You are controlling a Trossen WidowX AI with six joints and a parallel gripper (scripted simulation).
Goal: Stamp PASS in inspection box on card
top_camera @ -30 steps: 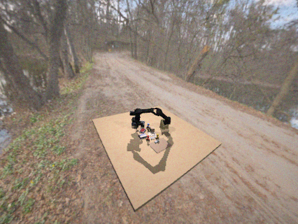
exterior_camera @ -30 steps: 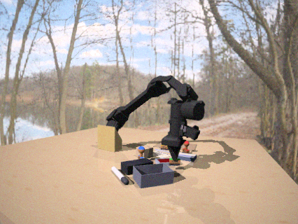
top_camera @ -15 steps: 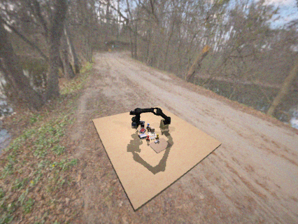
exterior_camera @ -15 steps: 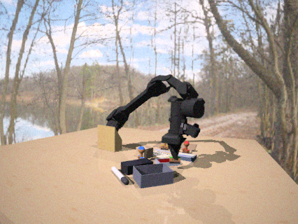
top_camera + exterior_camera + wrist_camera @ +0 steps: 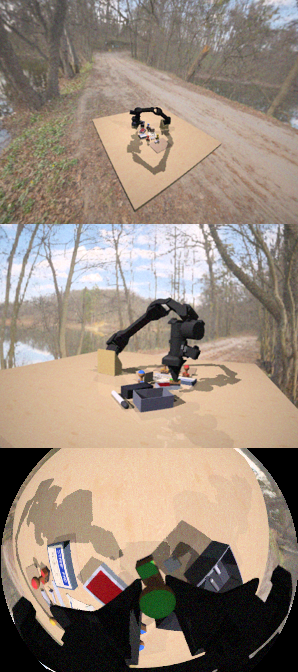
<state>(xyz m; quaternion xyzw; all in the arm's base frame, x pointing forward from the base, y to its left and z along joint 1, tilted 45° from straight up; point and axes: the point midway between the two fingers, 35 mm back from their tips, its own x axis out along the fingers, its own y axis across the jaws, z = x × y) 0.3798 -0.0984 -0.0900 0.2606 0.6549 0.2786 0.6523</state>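
Now: gripper tip 50 mm past the red ink pad, 70 mm to the right of it and 60 mm above it. The rest, counted from my gripper tip: dark tray: 40 mm behind, 120 mm to the right, 50 mm below; then green-knobbed stamp: right at my gripper tip; then black block: 120 mm behind, 60 mm to the right, 40 mm below.
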